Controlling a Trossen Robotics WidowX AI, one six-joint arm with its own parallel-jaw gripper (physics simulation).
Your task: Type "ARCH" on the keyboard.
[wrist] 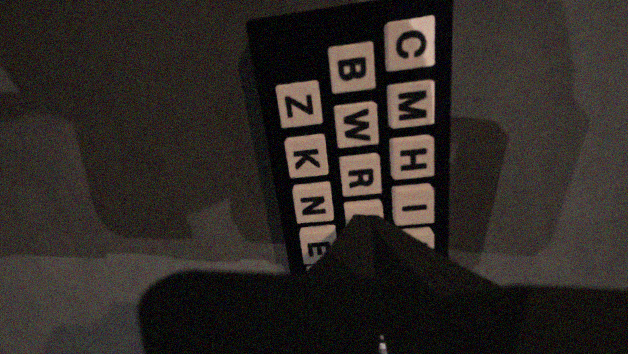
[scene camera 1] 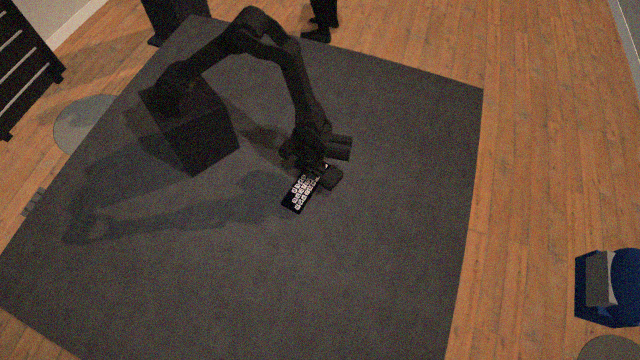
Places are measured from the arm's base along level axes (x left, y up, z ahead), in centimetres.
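Pixels of known places: gripper, fingertip midpoint: (wrist: 364,226) (scene camera 1: 310,177); arm's base, link origin: (scene camera 1: 174,111).
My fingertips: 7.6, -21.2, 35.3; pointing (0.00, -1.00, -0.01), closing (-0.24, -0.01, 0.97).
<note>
For each thing: its top centre in the pictures, then the offset to it from my fingertips, as dx, dy, dz. Level surfaces: height alone.
- black keyboard, top centre: (wrist: 368,274) (scene camera 1: 306,182) -2.0, +0.0, -0.2
- C key, top centre: (wrist: 411,44) +5.6, +0.0, +2.3
- H key, top centre: (wrist: 413,159) +2.1, +0.0, +2.0
- R key, top centre: (wrist: 361,177) +1.9, +0.0, +0.2
- dark mat, surface height: dy -1.6
A black keyboard (scene camera 1: 288,204) (wrist: 285,45) with pale letter keys lies on the dark mat. In the wrist view the C key (wrist: 410,43) is at the top right, the H key (wrist: 413,157) is lower in the same column, and the R key (wrist: 361,175) is in the middle column. My gripper (wrist: 364,226) is shut and empty. Its tips are over the key just below R, whose letter they hide; whether they touch it I cannot tell. The A key cannot be made out. The lower part of the keyboard is hidden behind the gripper in the wrist view.
The dark mat (scene camera 1: 380,260) lies on a wooden floor (scene camera 1: 530,175). The arm's black base block (scene camera 1: 205,140) stands on it, up and left of the keyboard. A person's legs (scene camera 1: 325,15) show beyond the mat's far edge. A blue object (scene camera 1: 627,285) is at the right.
</note>
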